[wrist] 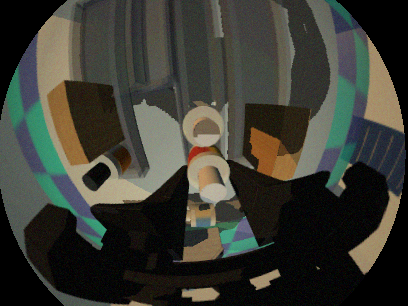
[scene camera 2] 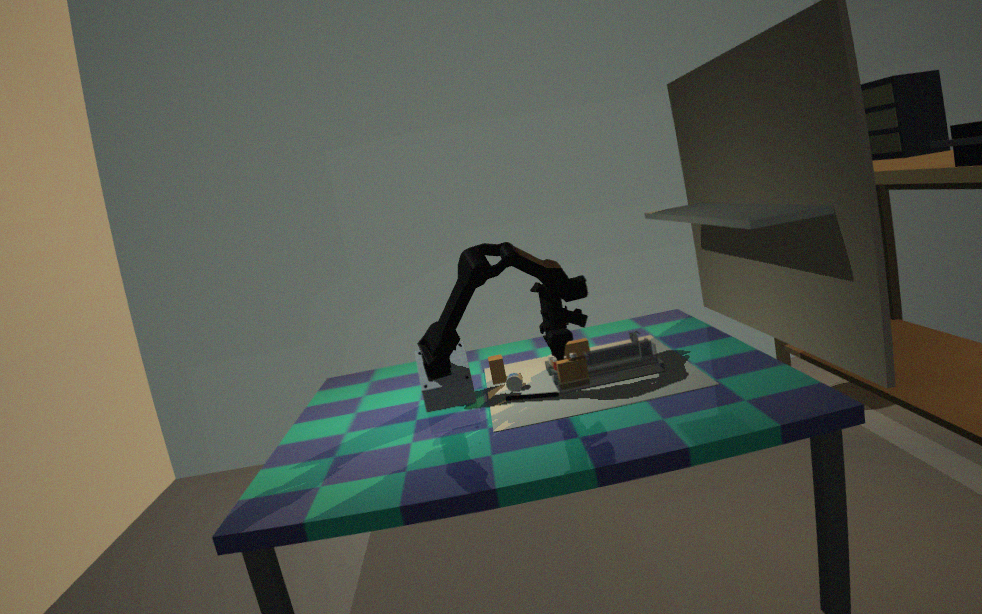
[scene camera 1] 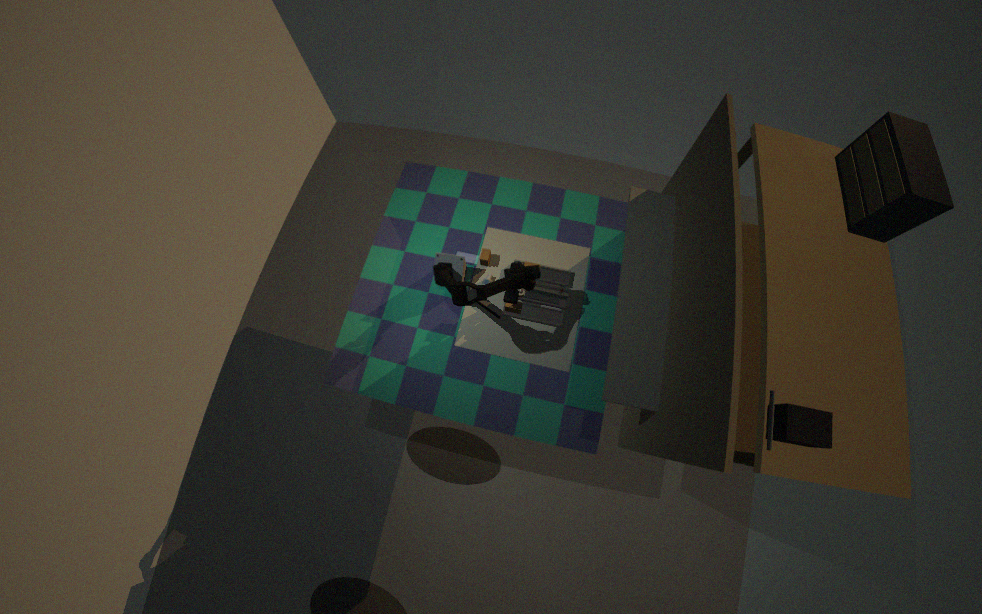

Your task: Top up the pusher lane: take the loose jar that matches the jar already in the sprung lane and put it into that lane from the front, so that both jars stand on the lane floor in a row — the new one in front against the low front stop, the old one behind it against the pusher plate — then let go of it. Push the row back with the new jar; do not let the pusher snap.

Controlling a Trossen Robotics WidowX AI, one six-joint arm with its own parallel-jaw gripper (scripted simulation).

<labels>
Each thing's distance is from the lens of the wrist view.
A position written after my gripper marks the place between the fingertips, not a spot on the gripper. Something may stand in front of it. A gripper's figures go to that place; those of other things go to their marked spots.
my gripper (wrist: 207, 166): 10 cm
jar (wrist: 207, 170): 8 cm
</labels>
